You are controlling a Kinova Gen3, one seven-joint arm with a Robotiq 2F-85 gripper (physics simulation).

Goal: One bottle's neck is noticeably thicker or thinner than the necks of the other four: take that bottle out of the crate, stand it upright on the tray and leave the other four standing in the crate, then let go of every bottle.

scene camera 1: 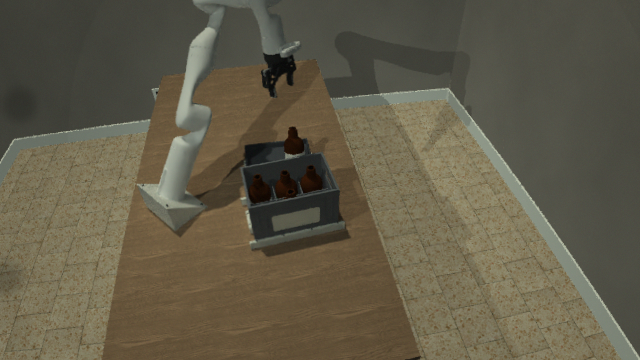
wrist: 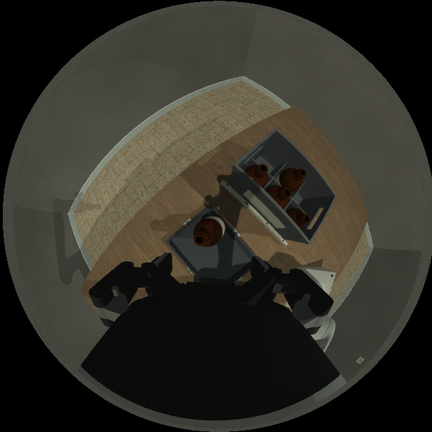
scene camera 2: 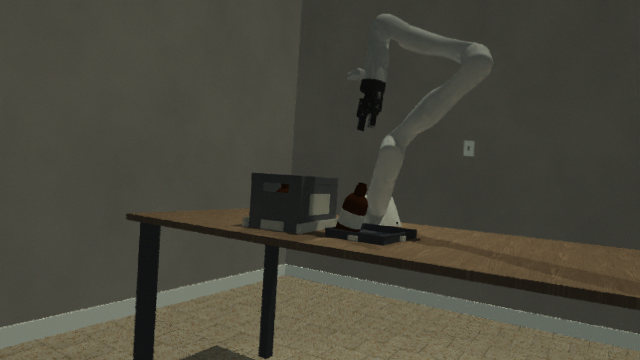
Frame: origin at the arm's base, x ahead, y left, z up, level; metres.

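Seen in the pictures: gripper, fingertip midpoint: (scene camera 1: 282,91) (scene camera 2: 365,129); arm's base, origin of the base link: (scene camera 1: 170,195) (scene camera 2: 375,208).
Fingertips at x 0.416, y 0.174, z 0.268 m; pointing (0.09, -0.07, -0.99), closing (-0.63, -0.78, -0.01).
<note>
Pixels of each thing's top centre, then the offset from my fingertips to it. Level surfaces: height alone.
- brown bottle with a white label, middle of its top: (scene camera 2: 356,181) (scene camera 1: 293,130) dy -0.004, dx +0.026, dz -0.163 m
- dark tray, middle of its top: (scene camera 2: 373,228) (scene camera 1: 278,156) dy +0.028, dx -0.037, dz -0.305 m
- grey crate, middle of its top: (scene camera 1: 288,178) (scene camera 2: 297,175) dy -0.258, dx -0.003, dz -0.155 m
- wooden table, its level: dz -0.330 m
One brown bottle with a white label (scene camera 1: 294,144) (scene camera 2: 355,204) (wrist: 207,232) is at one side of the dark tray (scene camera 1: 265,154) (scene camera 2: 384,237) (wrist: 192,255). In scene camera 2 it is tilted, its neck leaning towards the tray's middle; what its base rests on is hard to see. Four brown bottles, among them one (scene camera 1: 259,190) (wrist: 291,177) and another (scene camera 1: 311,181) (wrist: 257,174), stand in the grey crate (scene camera 1: 260,220) (scene camera 2: 275,210) (wrist: 240,187). Differences in neck thickness are too small to tell. My gripper (scene camera 1: 281,88) (scene camera 2: 366,127) (wrist: 211,264) is open and empty, high above the table, clear of the tilted bottle.
The crate has high walls and stands close beside the low tray. White strips (scene camera 1: 297,235) (wrist: 255,212) run along the crate's foot. The arm's base (scene camera 1: 172,207) is on the wooden table (scene camera 1: 250,300) (scene camera 2: 500,250), to one side of crate and tray.
</note>
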